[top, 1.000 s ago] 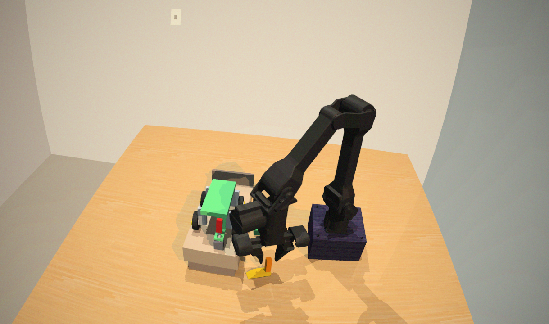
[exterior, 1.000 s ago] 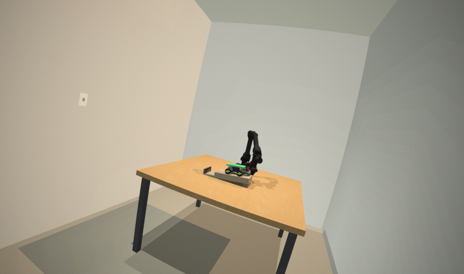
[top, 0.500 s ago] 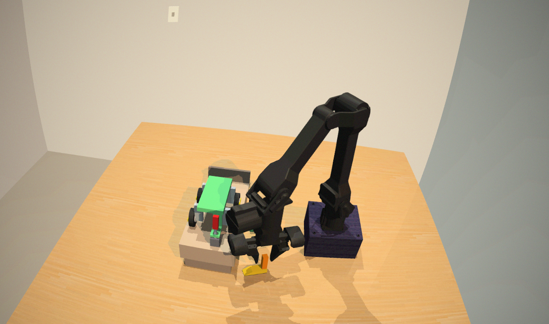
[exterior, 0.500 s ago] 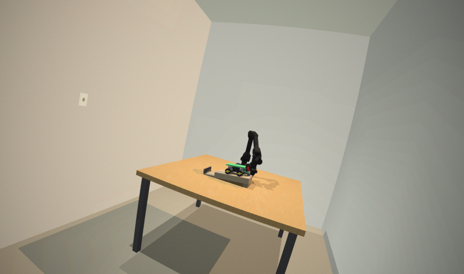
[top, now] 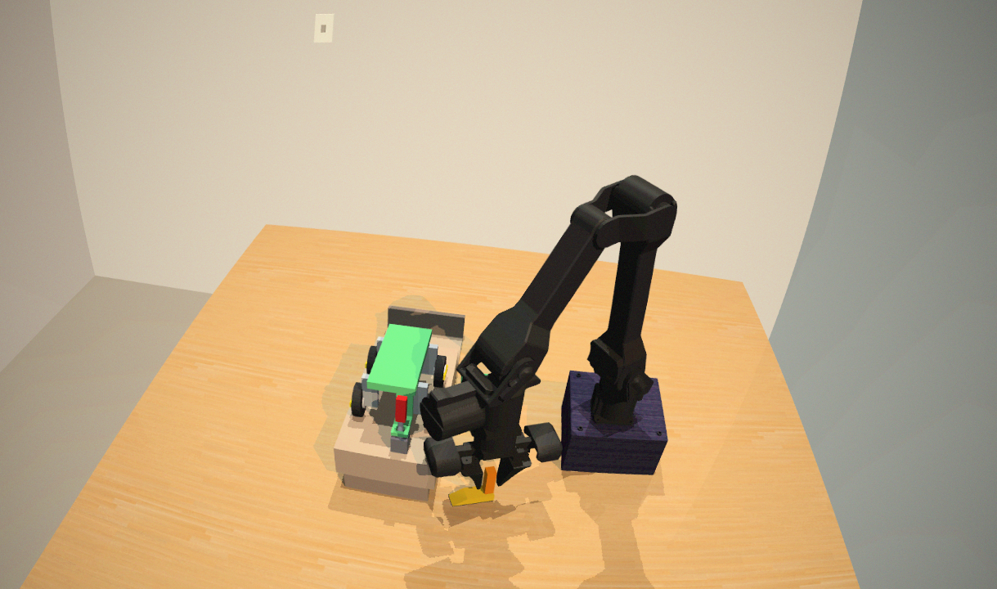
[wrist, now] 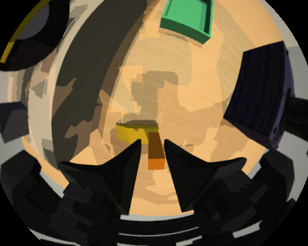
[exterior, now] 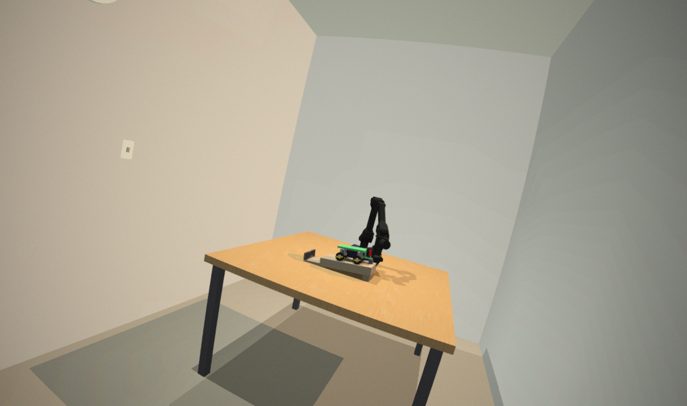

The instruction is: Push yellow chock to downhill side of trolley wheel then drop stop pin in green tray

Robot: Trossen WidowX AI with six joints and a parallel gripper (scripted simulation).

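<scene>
My gripper tip is now 13 cm short of the red-headed stop pin, 10 cm below it and 1 cm to the left of it. From my gripper tip the other things lie so: green tray: 22 cm to the right, 4 cm below, 2 cm ahead; then yellow chock: 2 cm ahead, 1 cm to the left, 1 cm below; then green-topped trolley: 15 cm ahead, 13 cm to the right, 8 cm above.
</scene>
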